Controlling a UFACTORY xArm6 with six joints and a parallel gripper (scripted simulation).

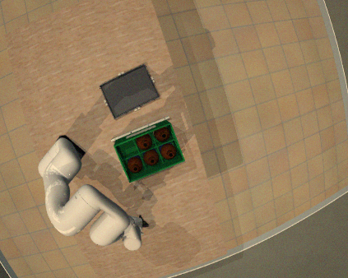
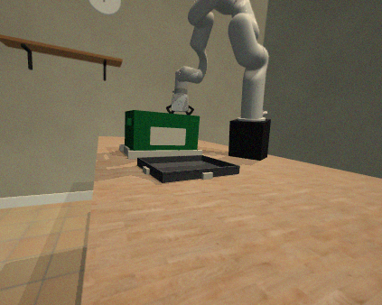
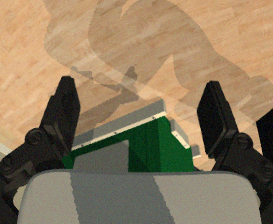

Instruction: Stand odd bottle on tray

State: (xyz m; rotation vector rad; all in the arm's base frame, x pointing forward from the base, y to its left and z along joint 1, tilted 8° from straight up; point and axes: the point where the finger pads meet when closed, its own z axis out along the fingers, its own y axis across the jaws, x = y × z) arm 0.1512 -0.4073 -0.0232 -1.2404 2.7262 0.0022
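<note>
The green crate is 24 cm to the left of my hand, 23 cm ahead of it and 7 cm below it. From my hand the other things lie so: brown bottle: 28 cm to the left, 23 cm ahead, 7 cm below; tray: 53 cm to the left, 27 cm ahead, 15 cm below.
</note>
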